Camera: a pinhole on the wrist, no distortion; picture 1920 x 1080 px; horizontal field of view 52.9 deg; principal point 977.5 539.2 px. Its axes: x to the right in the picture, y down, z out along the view. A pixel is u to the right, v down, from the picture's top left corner.
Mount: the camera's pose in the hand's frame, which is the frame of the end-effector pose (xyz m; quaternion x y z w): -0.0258 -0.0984 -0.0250 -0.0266 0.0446 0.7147 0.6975
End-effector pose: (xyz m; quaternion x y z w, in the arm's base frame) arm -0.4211 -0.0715 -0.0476 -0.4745 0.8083 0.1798 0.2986
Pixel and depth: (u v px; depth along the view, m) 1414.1 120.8 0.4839
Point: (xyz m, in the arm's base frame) -0.3696 0.1544 -0.4396
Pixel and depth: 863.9 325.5 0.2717
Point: -0.2731 0.0205 -0.2418
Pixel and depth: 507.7 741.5 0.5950
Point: -0.0523 0.2202 -0.4445
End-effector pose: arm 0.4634 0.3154 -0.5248 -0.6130 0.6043 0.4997 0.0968
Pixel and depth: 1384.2 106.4 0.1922
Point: 0.4104 0.4277 -0.6359
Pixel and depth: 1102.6 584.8 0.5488
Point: 0.2196 0.7084 -0.7588
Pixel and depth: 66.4 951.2 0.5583
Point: 0.4717 0.8773 -0.8526
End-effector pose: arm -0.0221 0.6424 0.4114 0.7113 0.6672 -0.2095 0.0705
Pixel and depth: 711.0 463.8 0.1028
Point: -0.1384 0.6053 0.3662
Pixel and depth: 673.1 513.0 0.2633
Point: -0.1822 0.5485 0.2201
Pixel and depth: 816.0 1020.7 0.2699
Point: -0.1676 0.4788 0.2389
